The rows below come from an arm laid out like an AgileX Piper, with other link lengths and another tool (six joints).
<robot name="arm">
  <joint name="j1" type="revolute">
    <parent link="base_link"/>
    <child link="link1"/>
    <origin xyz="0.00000 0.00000 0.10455" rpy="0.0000 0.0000 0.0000"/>
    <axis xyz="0 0 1"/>
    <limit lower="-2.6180" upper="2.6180"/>
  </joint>
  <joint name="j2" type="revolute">
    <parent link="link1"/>
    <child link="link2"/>
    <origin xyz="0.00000 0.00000 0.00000" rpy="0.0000 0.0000 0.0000"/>
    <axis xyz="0 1 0"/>
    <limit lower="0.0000" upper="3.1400"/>
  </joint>
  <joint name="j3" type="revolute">
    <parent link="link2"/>
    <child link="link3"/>
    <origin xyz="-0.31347 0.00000 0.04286" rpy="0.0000 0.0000 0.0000"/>
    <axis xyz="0 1 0"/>
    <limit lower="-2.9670" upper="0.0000"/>
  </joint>
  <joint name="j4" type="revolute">
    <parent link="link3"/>
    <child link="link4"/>
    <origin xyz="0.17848 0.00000 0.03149" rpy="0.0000 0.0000 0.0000"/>
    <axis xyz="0.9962 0 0.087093"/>
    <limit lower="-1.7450" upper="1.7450"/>
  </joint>
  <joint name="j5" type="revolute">
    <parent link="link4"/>
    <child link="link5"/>
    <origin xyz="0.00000 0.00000 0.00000" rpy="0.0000 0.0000 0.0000"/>
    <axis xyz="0 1 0"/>
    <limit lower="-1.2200" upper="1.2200"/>
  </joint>
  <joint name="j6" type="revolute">
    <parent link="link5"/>
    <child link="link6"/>
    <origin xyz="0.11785 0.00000 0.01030" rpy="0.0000 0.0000 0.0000"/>
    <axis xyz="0.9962 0 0.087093"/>
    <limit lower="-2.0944" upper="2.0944"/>
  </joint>
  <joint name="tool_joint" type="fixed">
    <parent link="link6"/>
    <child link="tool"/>
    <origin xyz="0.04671 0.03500 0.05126" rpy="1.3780 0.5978 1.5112"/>
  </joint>
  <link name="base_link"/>
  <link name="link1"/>
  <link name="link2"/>
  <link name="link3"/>
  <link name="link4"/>
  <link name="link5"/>
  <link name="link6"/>
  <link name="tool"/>
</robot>
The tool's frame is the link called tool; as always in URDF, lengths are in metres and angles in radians.
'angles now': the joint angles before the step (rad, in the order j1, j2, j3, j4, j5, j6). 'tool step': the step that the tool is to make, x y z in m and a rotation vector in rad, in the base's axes. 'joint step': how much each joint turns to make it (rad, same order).
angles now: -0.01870, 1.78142, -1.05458, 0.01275, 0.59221, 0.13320
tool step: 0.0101, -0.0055, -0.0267, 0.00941, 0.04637, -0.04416
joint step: -0.00734, 0.08217, 0.00011, -0.00586, -0.03594, 0.04233
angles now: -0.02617, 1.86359, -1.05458, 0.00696, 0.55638, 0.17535
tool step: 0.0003, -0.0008, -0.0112, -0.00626, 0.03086, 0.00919
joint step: -0.00224, 0.02887, -0.00027, -0.00701, 0.00210, -0.00698
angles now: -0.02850, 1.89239, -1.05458, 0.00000, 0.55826, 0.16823
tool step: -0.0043, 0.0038, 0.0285, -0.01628, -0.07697, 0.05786
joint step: 0.00000, -0.07702, 0.00003, 0.00696, -0.00032, -0.06532
